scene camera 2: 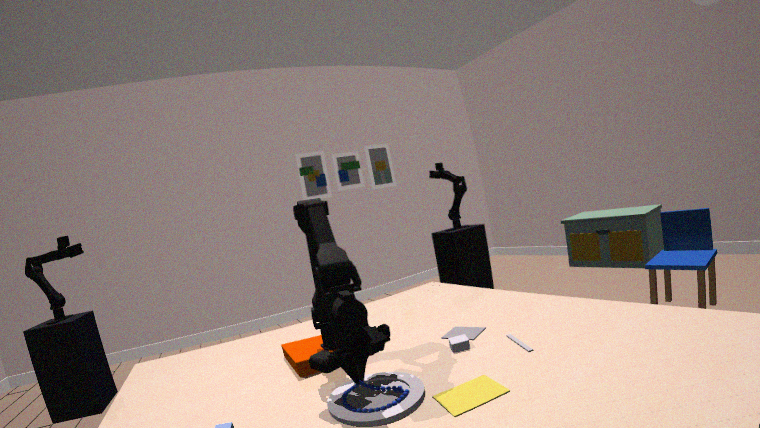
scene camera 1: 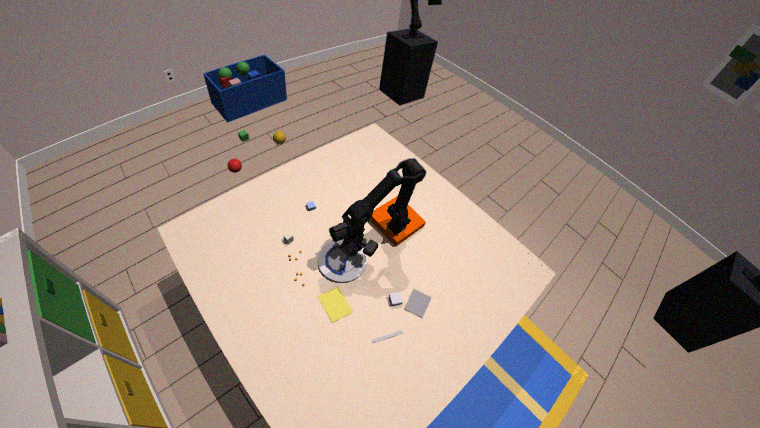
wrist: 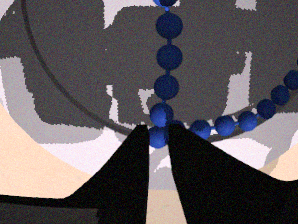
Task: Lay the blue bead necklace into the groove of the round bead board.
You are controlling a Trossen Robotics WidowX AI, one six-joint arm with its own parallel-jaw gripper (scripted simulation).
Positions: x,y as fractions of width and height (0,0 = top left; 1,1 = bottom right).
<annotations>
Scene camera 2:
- my gripper: 0.47,0.89
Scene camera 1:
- yellow sheet: 0.44,0.72
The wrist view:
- my gripper: 0.53,0.60
</annotations>
